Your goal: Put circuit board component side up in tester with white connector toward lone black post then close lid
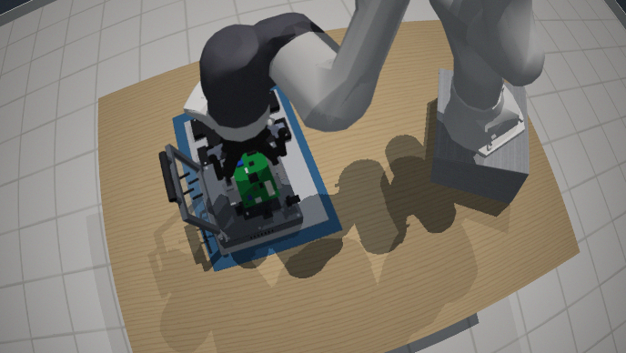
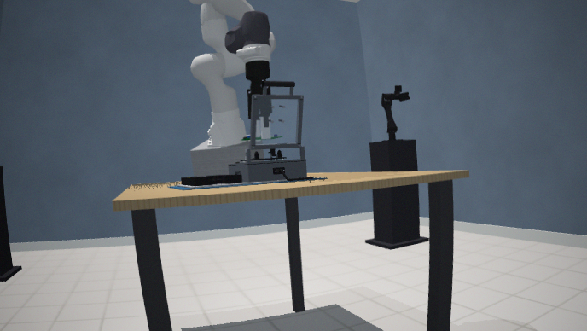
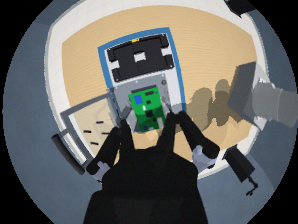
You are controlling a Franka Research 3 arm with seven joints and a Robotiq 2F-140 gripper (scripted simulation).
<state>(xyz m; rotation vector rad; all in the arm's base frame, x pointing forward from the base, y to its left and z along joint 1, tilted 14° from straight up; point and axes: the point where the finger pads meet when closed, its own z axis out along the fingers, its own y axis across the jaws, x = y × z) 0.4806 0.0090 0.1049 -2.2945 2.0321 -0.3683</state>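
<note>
My hand is 20 mm above the green circuit board. The rest, counted from my hand: black post 60 mm behind, 50 mm to the left, 60 mm below; then see-through lid 130 mm ahead, 10 mm to the left, 30 mm above.
</note>
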